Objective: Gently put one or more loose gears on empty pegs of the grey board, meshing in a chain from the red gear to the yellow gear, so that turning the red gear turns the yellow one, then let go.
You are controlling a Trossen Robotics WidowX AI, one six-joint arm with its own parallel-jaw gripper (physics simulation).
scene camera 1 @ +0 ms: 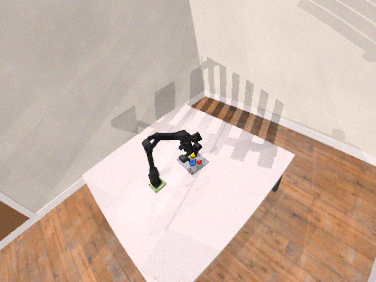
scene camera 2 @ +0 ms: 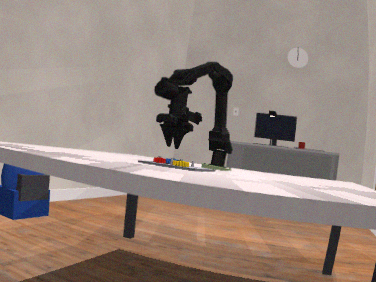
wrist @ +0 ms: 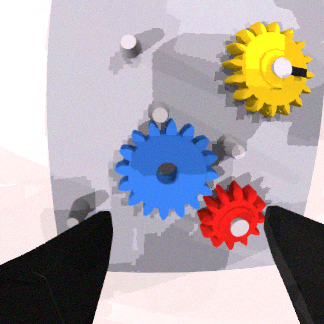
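Pixels of known places: gripper, fingertip midpoint: [scene camera 1: 192, 158] [scene camera 2: 172, 147] [wrist: 189, 220]; arm's base, origin of the base link: [scene camera 1: 157, 183] [scene camera 2: 217, 166].
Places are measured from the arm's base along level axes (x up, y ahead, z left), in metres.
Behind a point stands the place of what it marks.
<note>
The blue gear [scene camera 1: 192, 162] {y 0.302, x 0.001, z -0.089 m} [scene camera 2: 168, 161] {y 0.319, x 0.002, z -0.105 m} [wrist: 165, 194] {y 0.297, x 0.012, z -0.106 m} lies flat on the grey board [scene camera 1: 193, 171] {y 0.245, x -0.005, z -0.149 m} [wrist: 82, 105] {y 0.259, x -0.005, z -0.054 m}. No peg tip shows in its dark hole. Its lower-right teeth are right against the red gear [scene camera 1: 199, 162] {y 0.328, x 0.010, z -0.142 m} [scene camera 2: 159, 160] {y 0.354, x 0.003, z -0.125 m} [wrist: 226, 212] {y 0.329, x 0.011, z -0.123 m}, which sits on a peg. The yellow gear [scene camera 1: 193, 155] {y 0.355, x 0.011, z -0.056 m} [scene camera 2: 180, 163] {y 0.389, x 0.004, z -0.041 m} [wrist: 250, 75] {y 0.349, x 0.010, z -0.050 m} sits on its peg, apart from the blue gear. Bare pegs are the upper-left peg [wrist: 128, 43] {y 0.290, x 0.016, z -0.029 m}, the peg [wrist: 160, 115] {y 0.300, x 0.016, z -0.065 m} at the blue gear's upper teeth, the right peg [wrist: 238, 151] {y 0.336, x 0.016, z -0.088 m} and the lower-left peg [wrist: 73, 221] {y 0.245, x 0.016, z -0.113 m}. My gripper [scene camera 2: 172, 147] {y 0.304, x 0.051, z -0.102 m} [wrist: 189, 220] {y 0.304, x 0.051, z -0.102 m} is open and empty above the board.
The arm's green base plate [scene camera 1: 158, 186] {y -0.011, x 0.006, z -0.031 m} [scene camera 2: 222, 168] {y 0.054, x -0.005, z 0.034 m} is on the white table [scene camera 1: 215, 210] {y 0.095, x -0.013, z -0.467 m} [scene camera 2: 280, 187] {y 0.664, x -0.013, z 0.284 m}, beside the board. A monitor [scene camera 2: 275, 127] and a red cup [scene camera 2: 301, 145] stand on a grey cabinet [scene camera 2: 300, 162] behind.
</note>
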